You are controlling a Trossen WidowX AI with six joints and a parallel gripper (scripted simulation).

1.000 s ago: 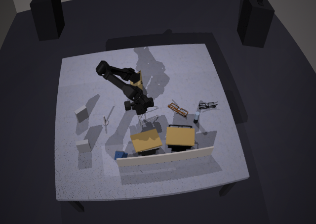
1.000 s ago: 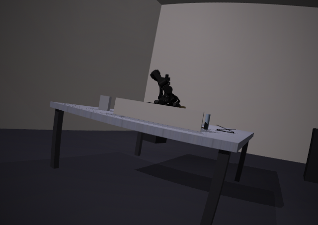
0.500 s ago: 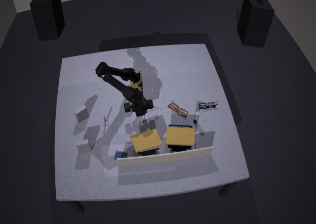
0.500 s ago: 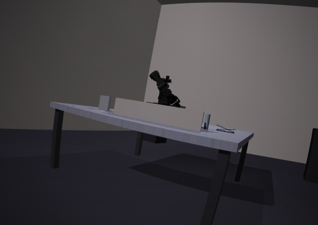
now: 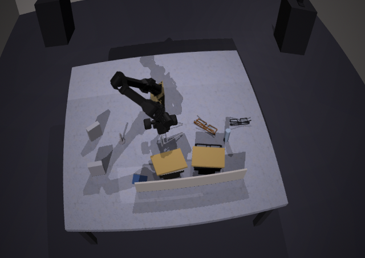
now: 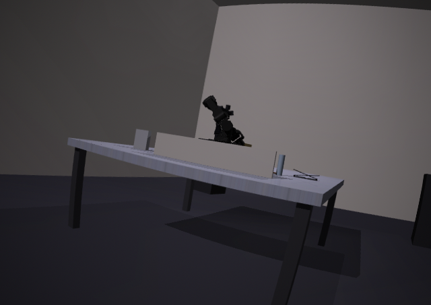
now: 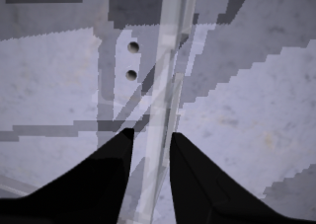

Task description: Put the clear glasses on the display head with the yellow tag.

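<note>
My gripper tip is now 70 mm short of the small peg, 230 mm to the left of it and 10 mm below it. From my gripper tip the other things lie so: blue tag 320 mm ahead, 110 mm to the right, 20 mm below; long white panel 360 mm ahead, 170 mm to the left, 40 mm above.
</note>
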